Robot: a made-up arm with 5 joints.
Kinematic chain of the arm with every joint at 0, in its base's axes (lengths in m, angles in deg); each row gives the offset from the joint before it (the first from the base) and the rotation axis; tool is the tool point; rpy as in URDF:
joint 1: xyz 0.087 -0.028 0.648 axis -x
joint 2: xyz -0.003 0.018 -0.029 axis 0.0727 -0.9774 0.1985
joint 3: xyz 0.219 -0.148 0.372 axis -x
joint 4: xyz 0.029 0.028 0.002 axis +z
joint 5: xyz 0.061 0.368 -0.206 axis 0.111 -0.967 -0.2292
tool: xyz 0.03 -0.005 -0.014 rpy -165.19 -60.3 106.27
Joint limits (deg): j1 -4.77..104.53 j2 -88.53..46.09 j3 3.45..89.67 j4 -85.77..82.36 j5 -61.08..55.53
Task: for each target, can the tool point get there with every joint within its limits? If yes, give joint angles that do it. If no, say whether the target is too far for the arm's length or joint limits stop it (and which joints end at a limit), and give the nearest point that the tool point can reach.
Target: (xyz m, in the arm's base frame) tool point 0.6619 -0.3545 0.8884
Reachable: yes | joints 62.85 -33.49 69.90 -61.35 0.36
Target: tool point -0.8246 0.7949 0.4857
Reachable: no: too far | nearest point -0.0011 0.2184 0.5994 | short by 1.012 m
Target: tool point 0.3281 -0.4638 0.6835
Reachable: yes | joints 44.42 -44.15 82.57 -10.16 44.07
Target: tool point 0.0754 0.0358 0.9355
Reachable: yes | joints 90.19 -67.00 80.32 58.80 -4.10
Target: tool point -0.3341 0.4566 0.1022
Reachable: no: joint limits stop it (at a limit: joint 2, joint 3, joint 5) | nearest point 0.0654 0.1908 0.4016 | short by 0.566 m
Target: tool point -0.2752 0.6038 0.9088
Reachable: no: joint limits stop it (at a limit: joint 1, joint 3, joint 4, joint 5) | nearest point -0.0138 0.2631 0.9491 | short by 0.431 m
